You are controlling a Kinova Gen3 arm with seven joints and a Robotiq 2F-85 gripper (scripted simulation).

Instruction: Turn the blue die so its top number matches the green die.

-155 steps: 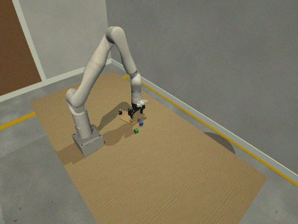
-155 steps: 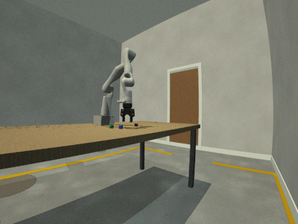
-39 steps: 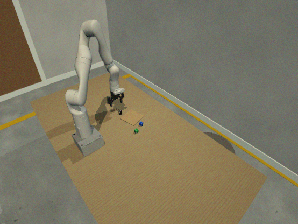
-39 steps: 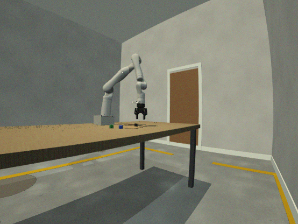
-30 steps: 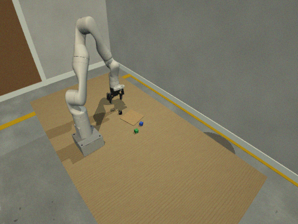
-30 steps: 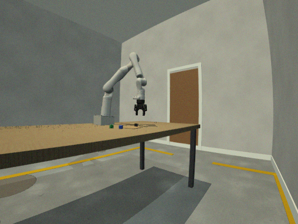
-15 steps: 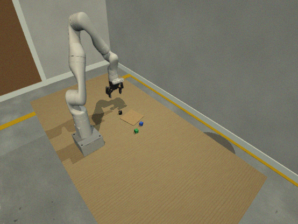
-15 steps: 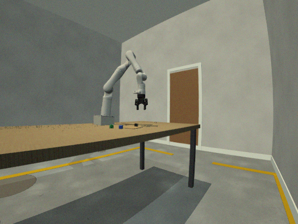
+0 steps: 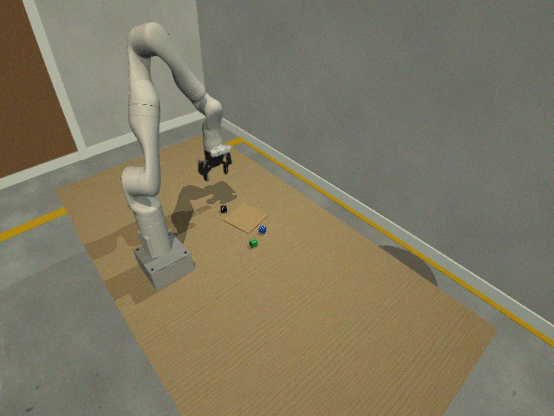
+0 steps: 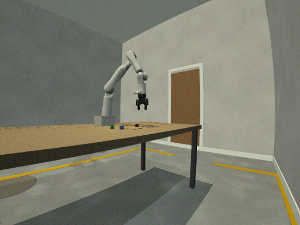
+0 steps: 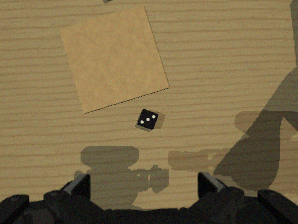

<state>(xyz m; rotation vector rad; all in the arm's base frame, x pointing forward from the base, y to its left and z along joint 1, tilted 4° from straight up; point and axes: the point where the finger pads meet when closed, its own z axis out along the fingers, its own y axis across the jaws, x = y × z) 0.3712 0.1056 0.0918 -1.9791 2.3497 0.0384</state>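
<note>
Now: hand 26 cm to the left of the blue die, 15 cm above it and 1 cm short of it. The rest, counted from my hand: black die 15 cm below, 5 cm to the right, 2 cm behind; green die 29 cm to the right, 15 cm below, 7 cm behind; tan mat 16 cm below, 15 cm to the right, 2 cm ahead.
</note>
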